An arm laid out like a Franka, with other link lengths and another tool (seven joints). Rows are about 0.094 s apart.
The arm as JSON. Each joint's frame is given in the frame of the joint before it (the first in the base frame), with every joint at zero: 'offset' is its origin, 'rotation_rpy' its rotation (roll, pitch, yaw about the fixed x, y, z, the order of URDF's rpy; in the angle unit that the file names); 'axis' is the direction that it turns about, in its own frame. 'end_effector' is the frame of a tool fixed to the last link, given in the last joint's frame.
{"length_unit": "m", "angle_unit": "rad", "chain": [
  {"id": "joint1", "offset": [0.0, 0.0, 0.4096], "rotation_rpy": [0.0, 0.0, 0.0], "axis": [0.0, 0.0, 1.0]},
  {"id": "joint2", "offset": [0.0, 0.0, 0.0], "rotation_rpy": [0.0, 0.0, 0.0], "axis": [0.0, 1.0, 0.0]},
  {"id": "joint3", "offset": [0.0, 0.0, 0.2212], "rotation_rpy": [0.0, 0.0, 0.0], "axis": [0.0, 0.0, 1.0]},
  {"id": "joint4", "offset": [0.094, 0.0, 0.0], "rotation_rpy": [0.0, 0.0, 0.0], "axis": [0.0, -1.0, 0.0]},
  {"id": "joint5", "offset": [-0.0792, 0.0, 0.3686], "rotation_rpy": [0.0, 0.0, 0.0], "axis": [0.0, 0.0, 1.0]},
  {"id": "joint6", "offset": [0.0, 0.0, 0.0], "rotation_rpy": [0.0, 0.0, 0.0], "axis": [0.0, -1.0, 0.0]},
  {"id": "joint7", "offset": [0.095, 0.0, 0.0], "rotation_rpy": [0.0, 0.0, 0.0], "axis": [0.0, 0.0, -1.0]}
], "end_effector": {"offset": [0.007, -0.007, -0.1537], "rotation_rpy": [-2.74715, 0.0, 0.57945]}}
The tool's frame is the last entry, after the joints.
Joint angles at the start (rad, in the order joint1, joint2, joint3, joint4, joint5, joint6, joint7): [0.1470 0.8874 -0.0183 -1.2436 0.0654 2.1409 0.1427]
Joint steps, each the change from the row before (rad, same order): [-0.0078 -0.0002 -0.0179 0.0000 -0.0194 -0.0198 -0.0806]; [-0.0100 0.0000 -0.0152 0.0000 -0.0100 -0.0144 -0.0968]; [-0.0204 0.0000 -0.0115 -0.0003 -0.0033 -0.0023 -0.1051]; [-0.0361 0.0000 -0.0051 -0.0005 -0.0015 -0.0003 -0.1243]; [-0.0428 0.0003 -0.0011 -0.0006 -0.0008 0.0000 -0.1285]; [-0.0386 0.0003 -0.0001 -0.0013 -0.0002 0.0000 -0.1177]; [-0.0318 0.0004 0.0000 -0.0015 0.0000 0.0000 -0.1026]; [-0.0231 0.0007 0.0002 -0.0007 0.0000 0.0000 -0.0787]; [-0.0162 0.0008 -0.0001 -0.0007 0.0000 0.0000 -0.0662]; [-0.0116 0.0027 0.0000 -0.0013 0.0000 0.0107 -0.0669]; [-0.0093 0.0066 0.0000 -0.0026 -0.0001 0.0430 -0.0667]
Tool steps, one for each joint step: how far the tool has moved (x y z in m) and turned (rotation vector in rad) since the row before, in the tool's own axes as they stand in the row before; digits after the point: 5 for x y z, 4 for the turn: [-0.00904 0.01379 -0.00491 -0.0184 -0.0556 -0.0547]; [-0.00919 0.01259 -0.00431 -0.0095 -0.0522 -0.0673]; [-0.01167 0.01546 -0.00620 -0.0071 -0.0385 -0.0694]; [-0.01774 0.01890 -0.00712 -0.0020 -0.0367 -0.0775]; [-0.02182 0.01797 -0.00613 0.0013 -0.0343 -0.0782]; [-0.02132 0.01340 -0.00389 0.0027 -0.0311 -0.0728]; [-0.01871 0.00901 -0.00203 0.0029 -0.0275 -0.0652]; [-0.01400 0.00525 -0.00082 0.0022 -0.0214 -0.0515]; [-0.01013 0.00299 0.00004 0.0020 -0.0193 -0.0461]; [-0.00692 0.00281 0.00052 -0.0062 -0.0200 -0.0516]; [-0.00495 0.00541 -0.00081 -0.0333 -0.0184 -0.0547]
